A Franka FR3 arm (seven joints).
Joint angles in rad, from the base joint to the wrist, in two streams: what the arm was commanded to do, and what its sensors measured. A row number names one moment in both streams.
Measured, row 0: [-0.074 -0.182 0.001 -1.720 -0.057 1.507 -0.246]
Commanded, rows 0 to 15: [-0.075 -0.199 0.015 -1.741 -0.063 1.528 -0.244]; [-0.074 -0.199 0.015 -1.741 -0.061 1.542 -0.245]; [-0.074 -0.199 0.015 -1.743 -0.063 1.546 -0.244]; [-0.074 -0.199 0.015 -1.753 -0.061 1.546 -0.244]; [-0.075 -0.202 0.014 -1.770 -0.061 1.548 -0.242]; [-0.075 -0.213 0.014 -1.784 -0.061 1.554 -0.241]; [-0.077 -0.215 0.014 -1.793 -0.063 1.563 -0.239]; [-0.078 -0.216 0.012 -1.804 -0.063 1.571 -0.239]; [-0.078 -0.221 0.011 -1.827 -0.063 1.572 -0.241]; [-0.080 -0.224 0.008 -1.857 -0.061 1.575 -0.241]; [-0.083 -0.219 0.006 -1.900 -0.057 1.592 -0.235]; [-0.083 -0.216 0.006 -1.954 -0.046 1.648 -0.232]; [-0.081 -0.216 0.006 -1.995 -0.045 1.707 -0.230]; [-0.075 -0.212 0.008 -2.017 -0.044 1.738 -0.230]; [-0.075 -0.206 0.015 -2.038 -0.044 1.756 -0.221]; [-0.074 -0.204 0.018 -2.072 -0.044 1.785 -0.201]
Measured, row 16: [-0.074 -0.181 0.004 -1.960 -0.055 1.693 -0.243]
